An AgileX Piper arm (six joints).
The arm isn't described. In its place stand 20 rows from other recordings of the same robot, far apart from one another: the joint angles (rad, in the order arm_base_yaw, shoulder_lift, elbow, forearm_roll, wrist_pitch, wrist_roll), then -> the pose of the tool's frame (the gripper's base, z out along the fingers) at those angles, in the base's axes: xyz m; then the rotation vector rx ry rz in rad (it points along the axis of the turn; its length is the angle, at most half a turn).
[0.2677 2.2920 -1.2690 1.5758 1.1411 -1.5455] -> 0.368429, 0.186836, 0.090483, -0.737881, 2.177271, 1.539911
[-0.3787 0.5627 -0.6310 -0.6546 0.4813 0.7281] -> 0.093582, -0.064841, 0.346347, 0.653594, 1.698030, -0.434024
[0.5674 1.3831 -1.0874 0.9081 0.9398 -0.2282] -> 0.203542, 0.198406, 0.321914, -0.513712, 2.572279, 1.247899
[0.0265 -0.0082 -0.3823 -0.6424 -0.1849 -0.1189] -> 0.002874, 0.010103, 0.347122, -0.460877, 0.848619, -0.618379
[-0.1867 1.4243 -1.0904 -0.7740 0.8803 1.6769] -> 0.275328, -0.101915, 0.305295, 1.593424, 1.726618, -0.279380
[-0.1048 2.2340 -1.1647 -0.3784 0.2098 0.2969] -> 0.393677, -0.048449, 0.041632, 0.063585, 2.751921, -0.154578
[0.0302 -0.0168 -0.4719 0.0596 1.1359 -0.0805] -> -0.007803, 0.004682, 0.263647, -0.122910, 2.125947, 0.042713
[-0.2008 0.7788 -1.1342 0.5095 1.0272 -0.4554] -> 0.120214, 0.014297, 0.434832, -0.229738, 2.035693, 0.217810
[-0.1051 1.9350 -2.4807 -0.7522 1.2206 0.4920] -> 0.379680, -0.098778, 0.507306, 0.702668, 1.857929, -0.658694
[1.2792 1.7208 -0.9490 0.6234 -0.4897 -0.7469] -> 0.131084, 0.349805, 0.231065, -1.092146, 1.514071, 0.510491
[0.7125 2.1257 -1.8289 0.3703 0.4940 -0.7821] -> 0.369249, 0.339624, 0.256000, -1.317802, 1.829831, 0.333323
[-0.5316 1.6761 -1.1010 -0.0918 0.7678 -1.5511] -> 0.279979, -0.171369, 0.215369, -1.541754, 2.585384, -0.469043
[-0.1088 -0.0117 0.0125 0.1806 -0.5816 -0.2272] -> 0.035402, -0.012900, 0.257408, 0.107127, 0.909747, -0.216519
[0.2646 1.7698 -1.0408 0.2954 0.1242 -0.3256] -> 0.359715, 0.100866, 0.197001, -0.363452, 2.307771, 0.157917
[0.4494 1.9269 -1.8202 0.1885 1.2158 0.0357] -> 0.367539, 0.195021, 0.306898, -0.533157, 2.787202, 0.374848
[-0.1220 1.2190 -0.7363 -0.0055 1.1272 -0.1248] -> 0.181763, -0.022741, 0.234201, -0.007800, 3.094421, -0.016877
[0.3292 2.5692 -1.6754 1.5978 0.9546 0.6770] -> 0.435453, 0.227213, 0.041106, -1.527059, -1.584830, -1.165948
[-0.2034 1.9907 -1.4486 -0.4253 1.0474 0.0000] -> 0.379909, -0.111561, 0.190224, 0.001635, 3.056865, -0.587567
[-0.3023 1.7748 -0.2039 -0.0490 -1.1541 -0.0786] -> 0.215766, -0.063019, 0.114374, 0.163653, 1.900021, -0.229292
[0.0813 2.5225 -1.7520 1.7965 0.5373 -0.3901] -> 0.522511, 0.088119, 0.072890, 1.217884, 2.069581, 1.376098
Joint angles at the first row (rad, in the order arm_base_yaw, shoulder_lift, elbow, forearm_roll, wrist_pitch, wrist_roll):
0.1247, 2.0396, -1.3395, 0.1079, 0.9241, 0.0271
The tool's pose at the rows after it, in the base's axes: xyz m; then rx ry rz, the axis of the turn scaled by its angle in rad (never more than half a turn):
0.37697, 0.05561, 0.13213, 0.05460, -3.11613, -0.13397
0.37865, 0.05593, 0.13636, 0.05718, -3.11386, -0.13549
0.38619, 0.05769, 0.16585, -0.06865, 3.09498, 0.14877
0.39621, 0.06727, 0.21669, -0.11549, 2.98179, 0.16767
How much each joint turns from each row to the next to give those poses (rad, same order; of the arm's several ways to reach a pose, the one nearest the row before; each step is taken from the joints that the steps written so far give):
0.0008, 0.0222, -0.0001, 0.0000, 0.0272, 0.0000
0.0000, -0.0018, -0.0162, 0.0000, 0.0201, 0.0000
0.0016, -0.0428, -0.0577, 0.0000, 0.0333, 0.0000
0.0197, -0.0554, -0.1193, 0.0000, 0.0622, -0.0022

